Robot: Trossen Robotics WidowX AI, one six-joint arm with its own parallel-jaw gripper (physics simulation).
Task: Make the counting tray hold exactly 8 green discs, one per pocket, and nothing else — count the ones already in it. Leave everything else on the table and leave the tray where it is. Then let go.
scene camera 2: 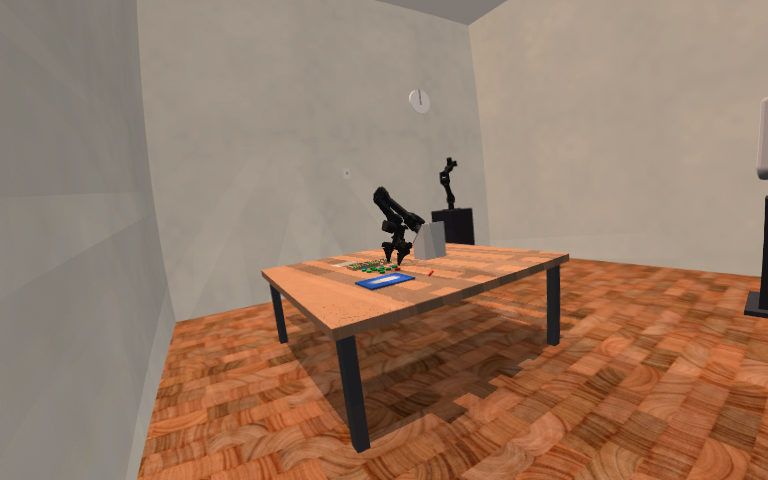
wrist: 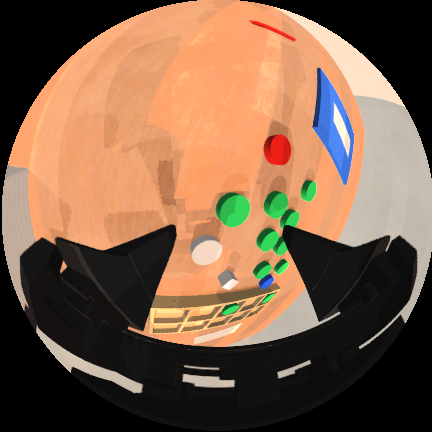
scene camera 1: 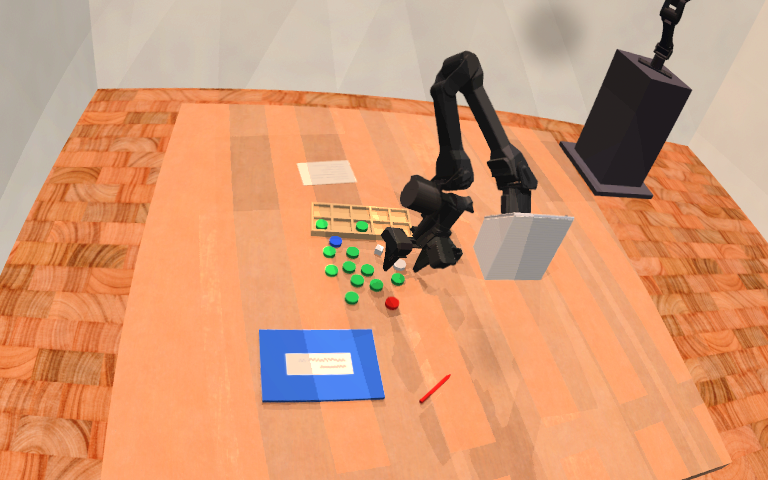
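The wooden counting tray (scene camera 1: 339,233) (wrist: 200,301) has two rows of pockets. One green disc (scene camera 1: 321,224) (wrist: 268,298) lies in its front-left pocket and another green disc (scene camera 1: 361,225) (wrist: 230,309) in the front row's third pocket from the left. The arm hides part of the tray's right end in scene view 1. Several loose green discs lie on the table in front of the tray; the rightmost green disc (scene camera 1: 397,278) (wrist: 233,210) is nearest the fingers. My gripper (scene camera 1: 401,268) (scene camera 2: 394,263) (wrist: 230,230) is wide open and empty, pointing down above the table by that disc and the white disc (scene camera 1: 399,264) (wrist: 206,251).
A blue disc (scene camera 1: 335,241) (wrist: 266,282) and a small white cube (scene camera 1: 378,249) (wrist: 228,280) lie near the tray's front. A red disc (scene camera 1: 391,302) (wrist: 277,150), blue folder (scene camera 1: 274,373) (wrist: 325,105) and red pencil (scene camera 1: 434,388) (wrist: 273,30) lie nearer the front. Paper (scene camera 1: 327,172) lies behind; a grey block (scene camera 1: 521,249) stands right.
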